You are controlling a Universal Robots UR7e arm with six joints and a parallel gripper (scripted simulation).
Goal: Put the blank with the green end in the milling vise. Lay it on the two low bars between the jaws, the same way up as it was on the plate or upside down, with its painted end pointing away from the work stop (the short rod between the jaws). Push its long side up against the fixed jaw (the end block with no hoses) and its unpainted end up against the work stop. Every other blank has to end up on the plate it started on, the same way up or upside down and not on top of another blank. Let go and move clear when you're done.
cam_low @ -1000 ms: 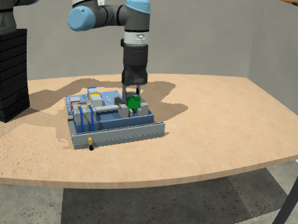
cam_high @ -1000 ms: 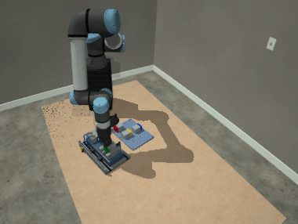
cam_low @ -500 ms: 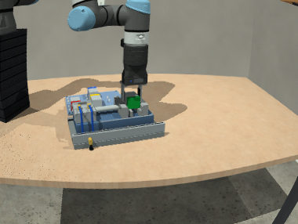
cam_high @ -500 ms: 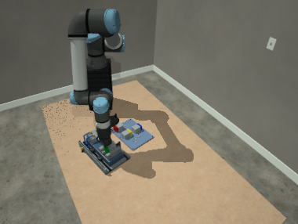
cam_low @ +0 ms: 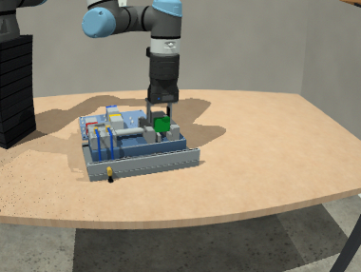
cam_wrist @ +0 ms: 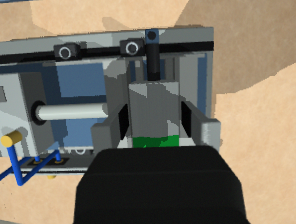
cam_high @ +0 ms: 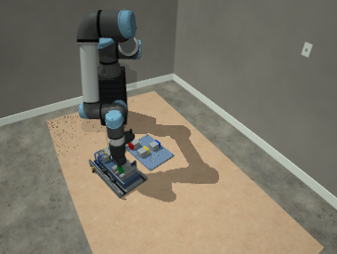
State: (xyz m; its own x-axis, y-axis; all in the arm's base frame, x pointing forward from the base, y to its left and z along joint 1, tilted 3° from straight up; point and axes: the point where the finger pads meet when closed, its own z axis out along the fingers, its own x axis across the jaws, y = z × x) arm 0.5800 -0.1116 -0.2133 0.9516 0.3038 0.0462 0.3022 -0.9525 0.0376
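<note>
My gripper is now 2 cm above the green-ended blank. From my hand the other things lie so: piston rod 8 cm behind, 3 cm to the right, 4 cm below; then work stop rod 1 cm behind, 4 cm to the left, 3 cm below; then fixed jaw 3 cm ahead, 1 cm to the left, 4 cm below.
</note>
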